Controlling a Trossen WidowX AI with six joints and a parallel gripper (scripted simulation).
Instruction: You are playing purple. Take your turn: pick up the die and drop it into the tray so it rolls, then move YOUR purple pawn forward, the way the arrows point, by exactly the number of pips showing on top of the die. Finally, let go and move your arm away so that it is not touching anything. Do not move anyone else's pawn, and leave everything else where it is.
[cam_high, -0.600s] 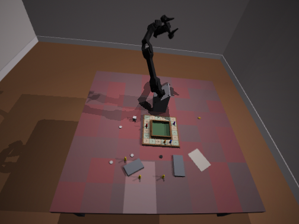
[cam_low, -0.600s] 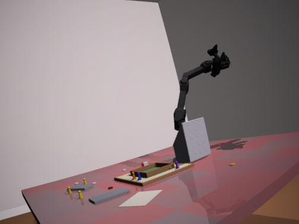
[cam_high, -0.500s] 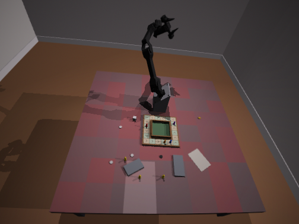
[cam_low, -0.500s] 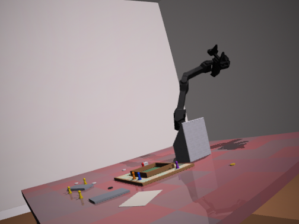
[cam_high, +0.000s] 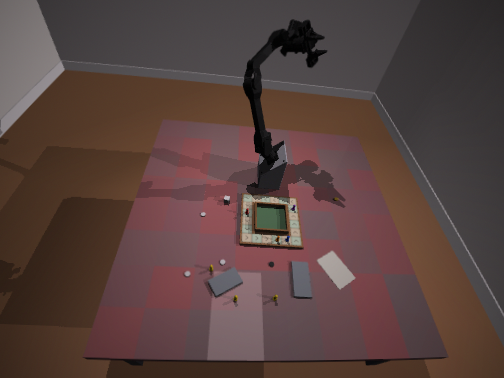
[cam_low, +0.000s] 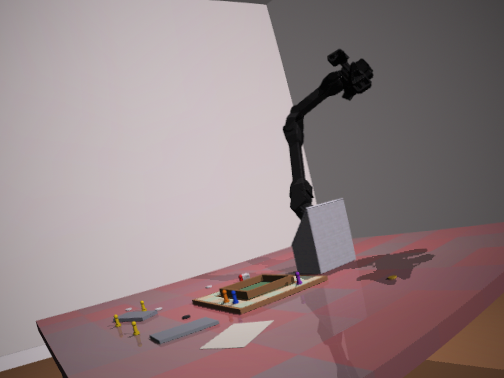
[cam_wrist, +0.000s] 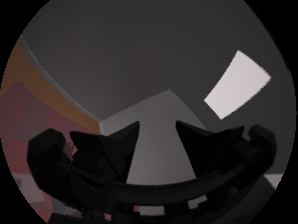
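Right now the white die is 320 mm ahead of my gripper tip, 390 mm to the right of it and 640 mm below it. The rest, counted from my gripper tip: purple pawn 380 mm ahead, 70 mm to the right, 620 mm below; yellow piece 310 mm ahead, 190 mm to the left, 650 mm below; green-felt tray 430 mm ahead, 190 mm to the right, 640 mm below.
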